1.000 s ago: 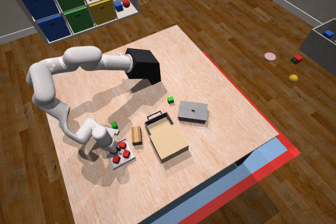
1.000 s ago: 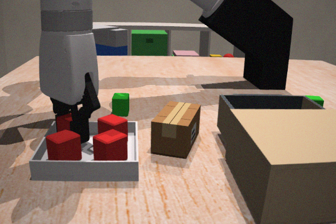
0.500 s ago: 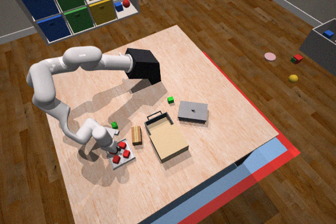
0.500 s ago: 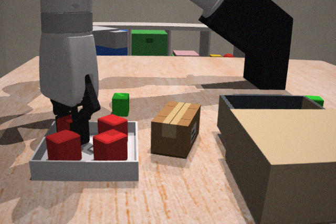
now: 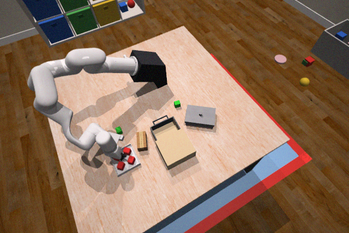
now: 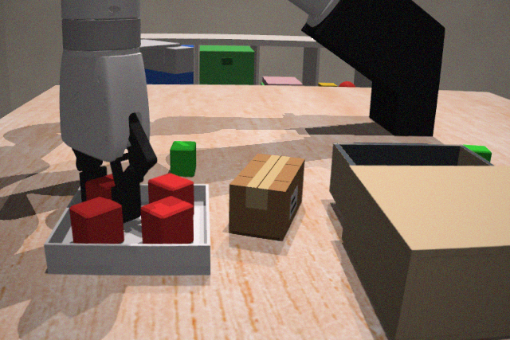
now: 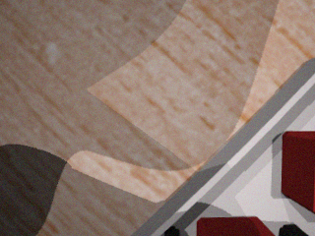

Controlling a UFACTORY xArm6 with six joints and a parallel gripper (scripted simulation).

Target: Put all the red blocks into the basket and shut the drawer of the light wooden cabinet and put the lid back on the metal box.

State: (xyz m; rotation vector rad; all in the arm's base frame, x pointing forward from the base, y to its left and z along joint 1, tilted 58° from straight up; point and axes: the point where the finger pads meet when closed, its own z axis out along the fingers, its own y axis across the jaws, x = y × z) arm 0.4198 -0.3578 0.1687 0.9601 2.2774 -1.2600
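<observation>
Now: hand 3 cm to the right of the grey basket, 3 cm short of it and 2 cm above it. From my hand the other things lie so: drawer: 33 cm to the left, 1 cm ahead, 1 cm above; then light wooden cabinet: 33 cm to the left, 8 cm ahead, 1 cm above; then cardboard box: 17 cm to the left, 1 cm behind.
</observation>
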